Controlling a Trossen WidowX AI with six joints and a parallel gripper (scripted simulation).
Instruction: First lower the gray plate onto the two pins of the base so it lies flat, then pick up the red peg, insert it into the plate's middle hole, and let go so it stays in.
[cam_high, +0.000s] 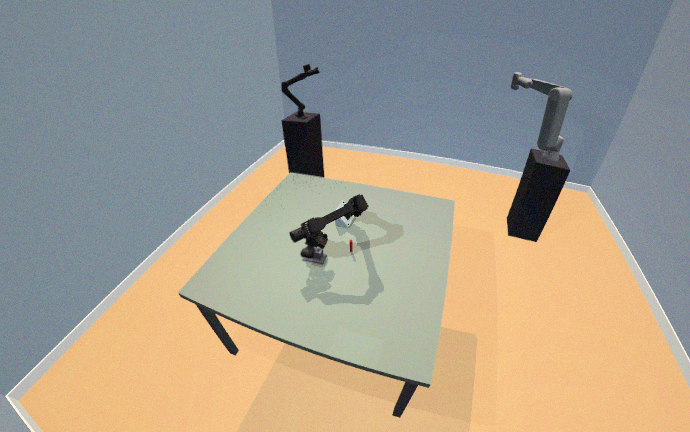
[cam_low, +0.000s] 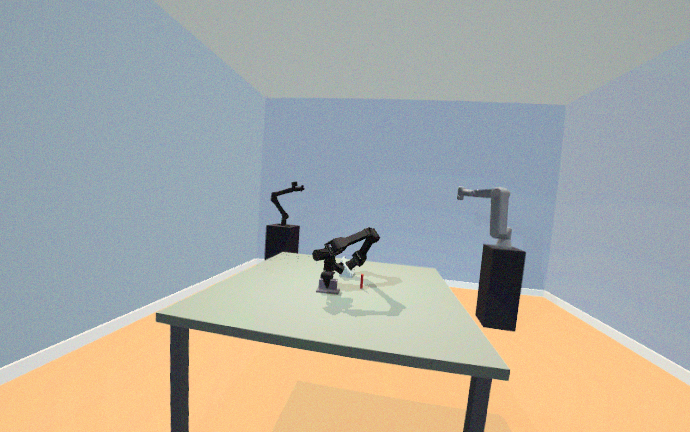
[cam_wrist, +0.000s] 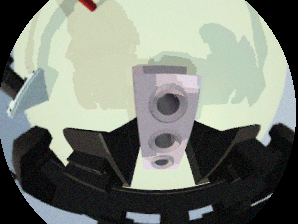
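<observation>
Right now my gripper tip is 120 mm past the red peg, 170 mm to the right of it and 20 mm below it.
</observation>
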